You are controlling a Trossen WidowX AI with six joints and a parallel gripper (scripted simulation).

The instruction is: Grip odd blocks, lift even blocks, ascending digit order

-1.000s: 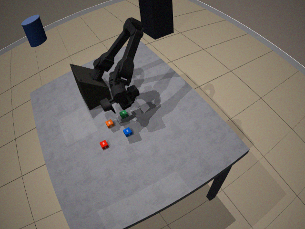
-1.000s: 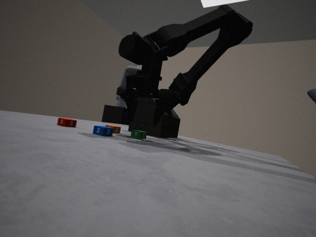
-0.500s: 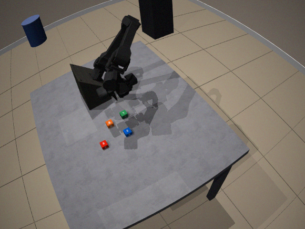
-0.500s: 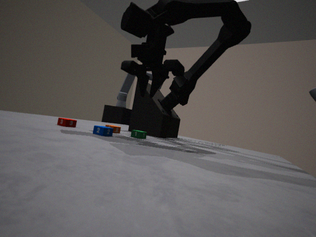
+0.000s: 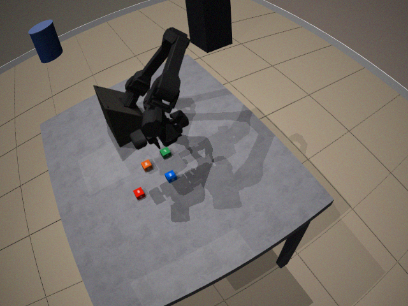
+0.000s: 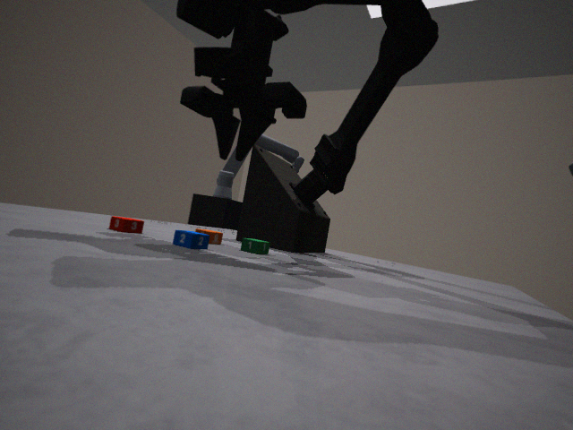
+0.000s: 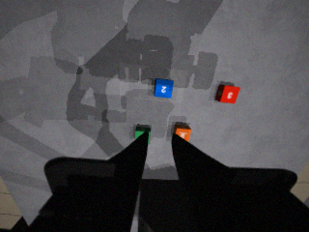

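Now: gripper tip 120 mm above the blue block, 40 mm short of it and 10 mm to the left of it. Also, from my gripper tip: orange block (120 mm below, 60 mm to the right, 60 mm behind); then green block (120 mm below, 70 mm behind, 30 mm to the left); then red block (140 mm to the right, 120 mm below, 30 mm ahead).
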